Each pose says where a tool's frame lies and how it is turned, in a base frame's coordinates. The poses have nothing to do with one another.
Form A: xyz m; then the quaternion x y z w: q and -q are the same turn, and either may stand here.
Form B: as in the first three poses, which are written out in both.
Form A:
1: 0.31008 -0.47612 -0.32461 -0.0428 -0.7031 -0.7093 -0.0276
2: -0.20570 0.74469 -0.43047 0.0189 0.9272 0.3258 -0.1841
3: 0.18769 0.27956 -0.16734 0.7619 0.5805 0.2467 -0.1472
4: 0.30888 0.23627 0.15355 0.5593 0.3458 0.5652 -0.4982
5: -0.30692 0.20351 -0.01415 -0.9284 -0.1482 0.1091 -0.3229
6: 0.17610 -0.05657 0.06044 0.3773 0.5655 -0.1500 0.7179
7: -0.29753 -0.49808 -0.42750 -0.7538 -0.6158 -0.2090 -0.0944
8: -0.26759 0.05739 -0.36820 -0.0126 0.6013 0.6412 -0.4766
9: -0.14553 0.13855 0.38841 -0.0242 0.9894 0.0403 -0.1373
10: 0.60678 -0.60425 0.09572 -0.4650 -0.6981 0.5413 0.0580
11: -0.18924 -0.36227 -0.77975 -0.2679 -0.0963 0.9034 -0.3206
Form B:
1: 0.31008 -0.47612 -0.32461 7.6 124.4 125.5
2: -0.20570 0.74469 -0.43047 -3.1 -149.8 -52.6
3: 0.18769 0.27956 -0.16734 -125.6 -95.7 -40.7
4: 0.30888 0.23627 0.15355 -77.6 -48.0 -78.4
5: -0.30692 0.20351 -0.01415 139.6 22.3 -16.4
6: 0.17610 -0.05657 0.06044 47.8 71.7 -19.0
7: -0.29753 -0.49808 -0.42750 128.1 104.6 35.5
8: -0.26759 0.05739 -0.36820 1.8 -84.2 -89.8
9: -0.14553 0.13855 0.38841 4.0 -164.0 -6.7
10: 0.60678 -0.60425 0.09572 -80.7 -121.2 94.0
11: -0.18924 -0.36227 -0.77975 40.3 14.5 -136.0
